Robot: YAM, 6 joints.
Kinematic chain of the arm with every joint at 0, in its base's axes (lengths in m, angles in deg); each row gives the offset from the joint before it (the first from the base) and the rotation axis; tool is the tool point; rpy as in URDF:
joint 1: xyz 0 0 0.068 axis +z
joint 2: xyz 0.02 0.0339 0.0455 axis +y
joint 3: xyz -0.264 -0.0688 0 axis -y
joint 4: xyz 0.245 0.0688 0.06 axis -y
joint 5: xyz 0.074 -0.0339 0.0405 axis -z
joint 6: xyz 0.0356 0 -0.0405 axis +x
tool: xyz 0 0 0 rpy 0 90 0
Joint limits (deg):
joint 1: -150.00..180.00
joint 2: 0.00..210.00
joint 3: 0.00..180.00
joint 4: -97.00..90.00
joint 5: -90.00..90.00
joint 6: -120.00..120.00
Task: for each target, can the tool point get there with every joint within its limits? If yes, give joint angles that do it. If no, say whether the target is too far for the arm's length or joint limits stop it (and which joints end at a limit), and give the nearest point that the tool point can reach.
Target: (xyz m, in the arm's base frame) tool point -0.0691 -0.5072 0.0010
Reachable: yes | joints -95.12 155.33 88.99 53.49 41.54 -78.88
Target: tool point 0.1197 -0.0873 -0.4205
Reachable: no: joint limits stop it (at a limit: joint 2) | nearest point 0.1300 -0.0948 -0.3695 | short by 0.053 m
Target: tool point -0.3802 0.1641 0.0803
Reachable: yes | joints 152.04 130.89 81.27 -30.05 -69.52 81.93
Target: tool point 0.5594 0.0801 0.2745
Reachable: yes | joints 6.31 145.88 119.63 66.37 -30.63 61.75
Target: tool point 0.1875 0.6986 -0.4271
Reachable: no: too far | nearest point 0.1355 0.5050 -0.2546 | short by 0.264 m
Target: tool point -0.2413 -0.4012 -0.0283
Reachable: yes | joints -122.64 149.29 77.81 35.21 -21.84 -101.88
